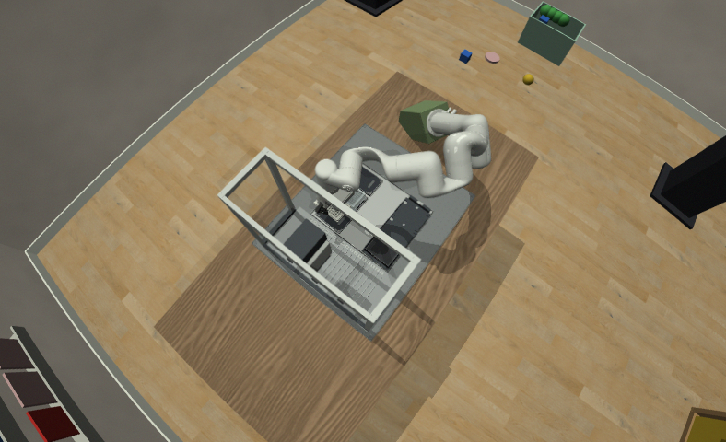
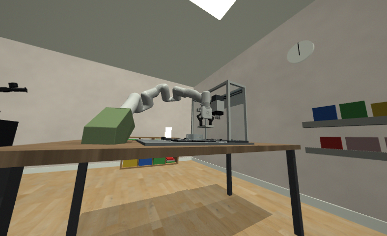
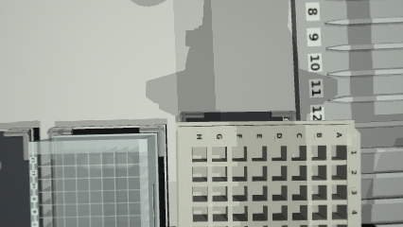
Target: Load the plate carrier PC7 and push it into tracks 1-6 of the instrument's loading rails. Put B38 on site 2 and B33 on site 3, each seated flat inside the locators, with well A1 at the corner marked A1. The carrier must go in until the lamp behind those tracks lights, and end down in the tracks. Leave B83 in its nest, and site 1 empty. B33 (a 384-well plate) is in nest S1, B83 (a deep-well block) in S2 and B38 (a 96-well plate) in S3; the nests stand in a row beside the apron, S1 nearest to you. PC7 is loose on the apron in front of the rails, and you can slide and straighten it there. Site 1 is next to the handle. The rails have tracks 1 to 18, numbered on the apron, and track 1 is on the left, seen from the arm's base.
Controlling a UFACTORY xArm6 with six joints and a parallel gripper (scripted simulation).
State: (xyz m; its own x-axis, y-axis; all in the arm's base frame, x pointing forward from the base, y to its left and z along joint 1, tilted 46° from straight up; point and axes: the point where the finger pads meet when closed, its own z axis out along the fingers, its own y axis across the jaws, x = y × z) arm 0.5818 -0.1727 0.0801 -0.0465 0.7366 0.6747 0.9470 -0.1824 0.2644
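Right now my hand is 25 cm to the right of the dark plate carrier, 13 cm past it and 12 cm above it. From my hand the other things lie so: white 96-well plate: 1 cm below; then nest s1: 22 cm behind, 13 cm below, 3 cm to the right; then deep-well block: 11 cm behind, 10 cm below, 2 cm to the right.
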